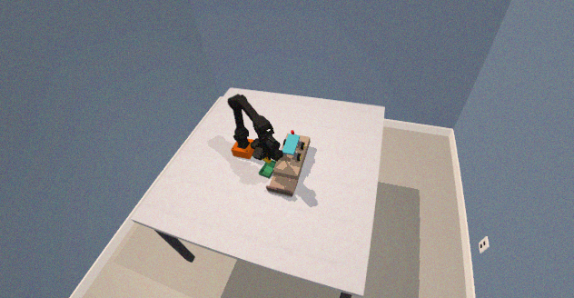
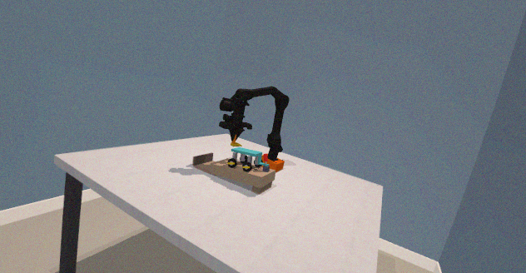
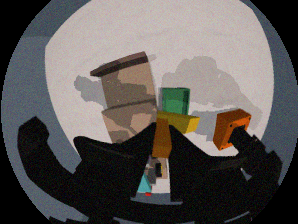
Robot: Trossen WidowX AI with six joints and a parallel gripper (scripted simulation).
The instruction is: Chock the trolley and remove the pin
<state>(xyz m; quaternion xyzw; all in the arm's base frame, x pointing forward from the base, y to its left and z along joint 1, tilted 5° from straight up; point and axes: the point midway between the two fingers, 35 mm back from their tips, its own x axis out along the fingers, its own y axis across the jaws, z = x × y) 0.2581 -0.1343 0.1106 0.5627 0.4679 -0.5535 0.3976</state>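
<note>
Now: the yellow chock 20 mm behind my gripper tip, 10 mm to the left of it and 10 mm below it. Round my gripper tip: green tray: 40 mm behind, 40 mm to the left, 160 mm below; dark end wall: 90 mm ahead, 100 mm to the right, 130 mm below; teal trolley: 80 mm ahead, 150 mm to the left, 40 mm below.
</note>
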